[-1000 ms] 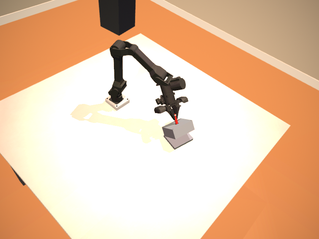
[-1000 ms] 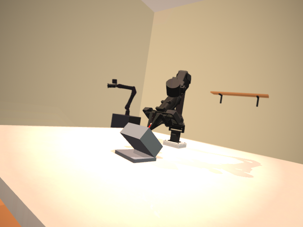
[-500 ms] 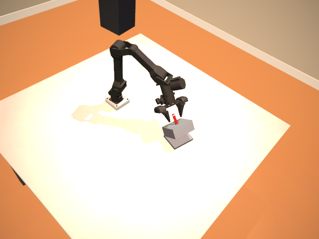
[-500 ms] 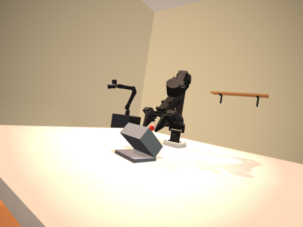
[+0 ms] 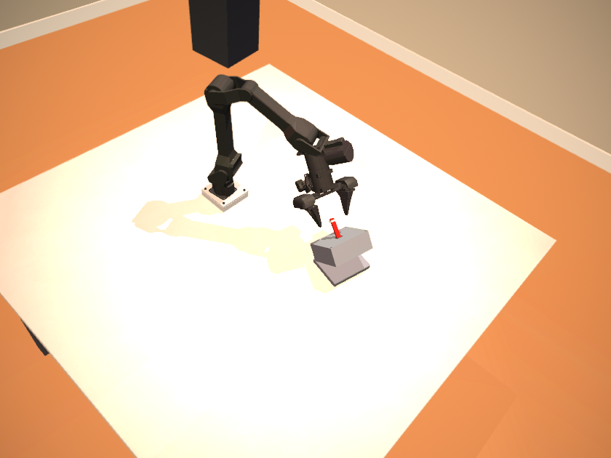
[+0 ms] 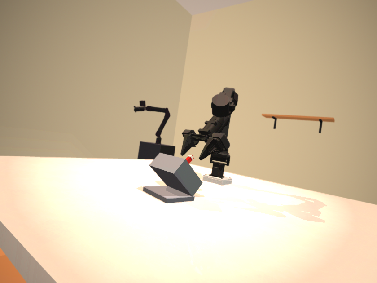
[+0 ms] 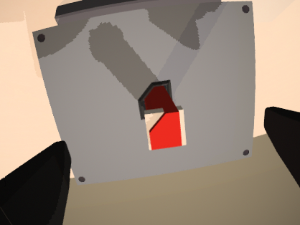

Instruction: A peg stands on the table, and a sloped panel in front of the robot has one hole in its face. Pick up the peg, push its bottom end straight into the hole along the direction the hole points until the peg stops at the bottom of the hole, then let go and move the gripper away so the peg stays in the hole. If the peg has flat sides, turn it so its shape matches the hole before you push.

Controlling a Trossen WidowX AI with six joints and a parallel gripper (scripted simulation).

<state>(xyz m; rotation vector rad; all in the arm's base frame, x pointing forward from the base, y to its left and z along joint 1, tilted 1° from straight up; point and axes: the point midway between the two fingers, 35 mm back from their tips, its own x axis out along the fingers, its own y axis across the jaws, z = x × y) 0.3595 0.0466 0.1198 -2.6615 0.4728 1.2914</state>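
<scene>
Now: gripper tip 1 cm short of the red peg and 1 cm above it. The rest, counted from my gripper tip: grey base plate (6 cm ahead, 2 cm to the right, 12 cm below); then grey sloped panel (5 cm ahead, 2 cm to the right, 6 cm below).
</scene>
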